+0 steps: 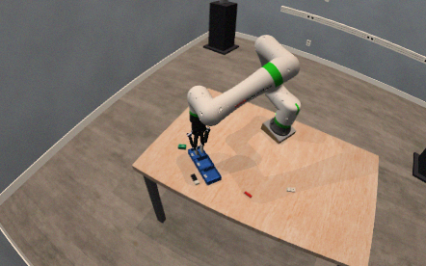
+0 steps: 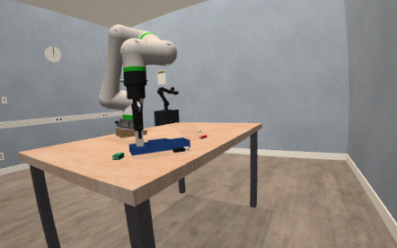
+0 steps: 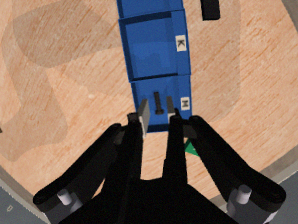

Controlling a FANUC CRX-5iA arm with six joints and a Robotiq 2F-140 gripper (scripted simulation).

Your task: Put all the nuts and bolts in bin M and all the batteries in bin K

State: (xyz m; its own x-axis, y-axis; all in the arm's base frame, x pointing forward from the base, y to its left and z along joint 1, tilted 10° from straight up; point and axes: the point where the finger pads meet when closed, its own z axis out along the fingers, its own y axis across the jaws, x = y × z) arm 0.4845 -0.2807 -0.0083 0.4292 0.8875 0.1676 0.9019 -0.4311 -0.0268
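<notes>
Right now the small dark bolt is 10 mm to the right of my hand and 50 mm below it. Also, from my hand: red battery (50 mm ahead, 370 mm to the left, 50 mm below); green battery (20 mm ahead, 120 mm to the right, 50 mm below); joined blue bins (40 mm ahead, 70 mm to the left, 40 mm below).
</notes>
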